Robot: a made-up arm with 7 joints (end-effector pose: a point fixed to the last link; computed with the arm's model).
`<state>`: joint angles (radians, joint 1 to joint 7).
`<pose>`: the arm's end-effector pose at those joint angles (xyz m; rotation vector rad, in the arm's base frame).
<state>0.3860 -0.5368 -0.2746 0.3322 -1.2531 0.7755 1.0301</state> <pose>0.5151 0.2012 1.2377 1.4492 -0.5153 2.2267</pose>
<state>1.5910 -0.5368 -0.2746 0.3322 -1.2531 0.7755 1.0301</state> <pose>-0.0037 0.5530 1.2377 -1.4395 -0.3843 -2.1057</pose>
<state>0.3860 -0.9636 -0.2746 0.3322 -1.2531 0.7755 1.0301</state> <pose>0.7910 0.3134 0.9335 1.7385 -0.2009 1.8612</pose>
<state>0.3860 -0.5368 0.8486 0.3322 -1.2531 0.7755 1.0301</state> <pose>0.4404 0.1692 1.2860 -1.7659 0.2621 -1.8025</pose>
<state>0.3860 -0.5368 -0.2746 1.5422 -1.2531 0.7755 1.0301</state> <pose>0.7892 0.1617 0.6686 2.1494 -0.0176 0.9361</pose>
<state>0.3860 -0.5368 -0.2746 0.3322 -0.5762 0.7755 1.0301</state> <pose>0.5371 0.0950 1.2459 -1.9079 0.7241 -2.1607</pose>
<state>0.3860 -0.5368 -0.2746 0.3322 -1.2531 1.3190 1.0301</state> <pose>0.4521 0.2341 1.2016 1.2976 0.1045 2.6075</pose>
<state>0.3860 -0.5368 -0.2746 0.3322 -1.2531 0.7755 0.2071</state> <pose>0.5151 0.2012 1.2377 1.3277 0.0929 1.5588</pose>
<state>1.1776 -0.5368 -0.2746 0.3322 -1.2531 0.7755 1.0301</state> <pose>0.2188 0.5079 1.2377 -1.6281 -0.0883 -2.4226</pose>
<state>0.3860 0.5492 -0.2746 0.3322 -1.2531 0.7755 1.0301</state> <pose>-0.4463 -0.1895 1.2788 -0.3289 1.3109 -2.8231</pose>
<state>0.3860 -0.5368 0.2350 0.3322 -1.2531 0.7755 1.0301</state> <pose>0.4761 0.1992 1.2596 -1.8973 0.4724 -2.4116</pose>
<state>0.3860 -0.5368 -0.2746 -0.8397 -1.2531 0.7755 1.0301</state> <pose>-0.0920 0.1059 1.2057 -0.0998 0.9182 -2.9509</pose>
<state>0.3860 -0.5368 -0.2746 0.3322 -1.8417 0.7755 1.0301</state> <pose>0.5362 0.2804 1.1895 0.9174 -0.2932 1.9656</pose>
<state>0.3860 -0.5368 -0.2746 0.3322 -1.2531 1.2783 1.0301</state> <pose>0.4570 0.2329 1.2049 1.3127 0.0552 2.5832</pose>
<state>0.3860 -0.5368 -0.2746 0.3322 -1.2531 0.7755 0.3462</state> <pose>0.5151 0.2012 1.2377 1.3582 0.0004 1.6752</pose>
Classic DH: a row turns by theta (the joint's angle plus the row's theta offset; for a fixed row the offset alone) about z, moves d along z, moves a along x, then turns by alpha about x. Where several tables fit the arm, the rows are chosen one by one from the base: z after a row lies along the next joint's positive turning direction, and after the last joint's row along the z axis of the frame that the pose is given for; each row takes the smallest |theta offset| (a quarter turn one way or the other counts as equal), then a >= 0, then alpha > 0; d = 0 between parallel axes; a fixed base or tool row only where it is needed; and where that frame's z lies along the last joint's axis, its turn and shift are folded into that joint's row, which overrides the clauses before.
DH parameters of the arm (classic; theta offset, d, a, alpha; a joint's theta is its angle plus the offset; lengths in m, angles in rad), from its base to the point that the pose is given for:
joint 1: 0 0.3985 0 1.5708
joint 2: 0 0.0834 0 -1.5708
joint 3: 0 0.4476 0.0164 -1.5708
joint 4: 0 0.0444 -0.0159 1.5708
joint 5: 0 0.4092 0 1.5708
joint 6: 1.5708 0.1378 0.1471 1.5708
joint 7: 0 0.0201 0 0

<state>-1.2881 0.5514 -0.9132 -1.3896 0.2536 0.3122 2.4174</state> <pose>0.0933 0.6773 0.6499 -0.2684 -0.6906 -2.8469</pose>
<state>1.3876 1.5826 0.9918 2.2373 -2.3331 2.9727 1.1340</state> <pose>-0.3037 -0.2986 0.4033 -1.2990 2.3335 0.9077</pose>
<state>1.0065 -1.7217 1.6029 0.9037 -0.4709 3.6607 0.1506</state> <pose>0.2185 0.5913 0.2069 -0.7263 1.1476 -1.2817</pose>
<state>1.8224 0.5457 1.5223 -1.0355 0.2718 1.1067 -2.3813</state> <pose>0.5872 -0.0917 0.9761 -0.3526 0.9489 -1.6669</pose>
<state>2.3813 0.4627 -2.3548 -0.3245 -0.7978 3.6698 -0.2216</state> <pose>0.1417 -0.2479 1.0237 -1.9849 0.4745 1.1995</pose>
